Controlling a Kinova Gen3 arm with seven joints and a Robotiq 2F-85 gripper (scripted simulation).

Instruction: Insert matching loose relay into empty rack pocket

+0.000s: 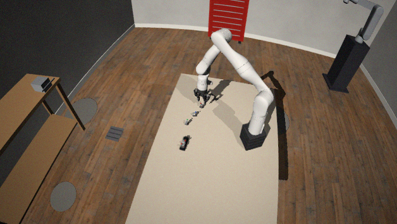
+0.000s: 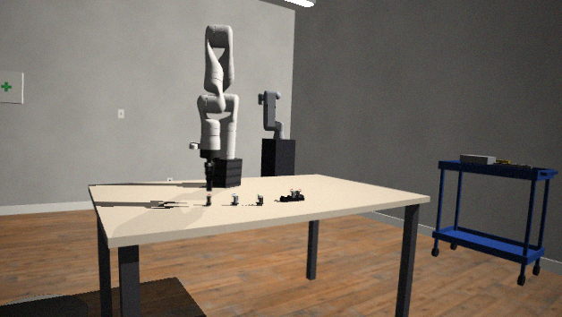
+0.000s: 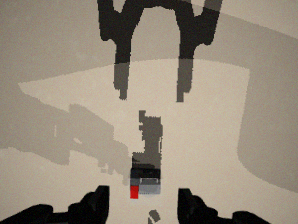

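The relay lies 4 cm ahead of my hand, 9 cm to the left of it and 5 cm below it.
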